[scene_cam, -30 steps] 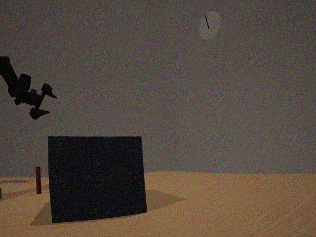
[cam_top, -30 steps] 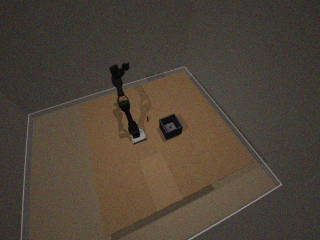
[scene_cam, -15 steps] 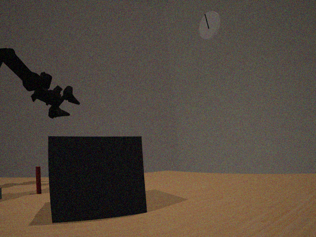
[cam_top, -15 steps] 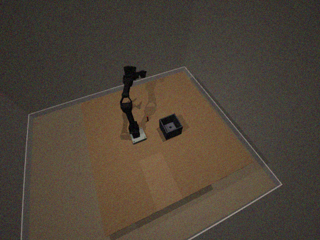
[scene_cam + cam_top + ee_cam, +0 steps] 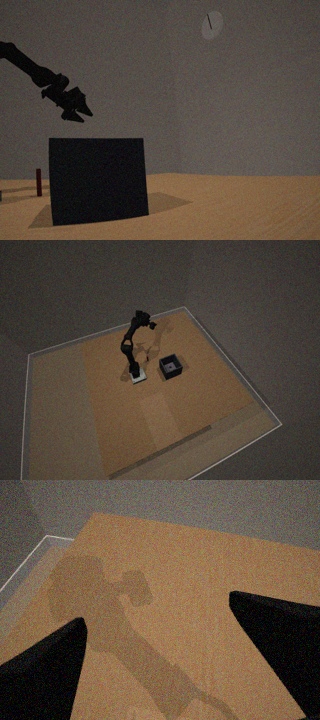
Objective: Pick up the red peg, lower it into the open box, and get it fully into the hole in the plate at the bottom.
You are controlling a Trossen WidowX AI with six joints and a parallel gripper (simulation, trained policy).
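Now: gripper tip 240 mm above the red peg, 220 mm to the left of it and 140 mm past it. Also, from my gripper tip: grey plate (400 mm to the right, 230 mm below, 30 mm ahead).
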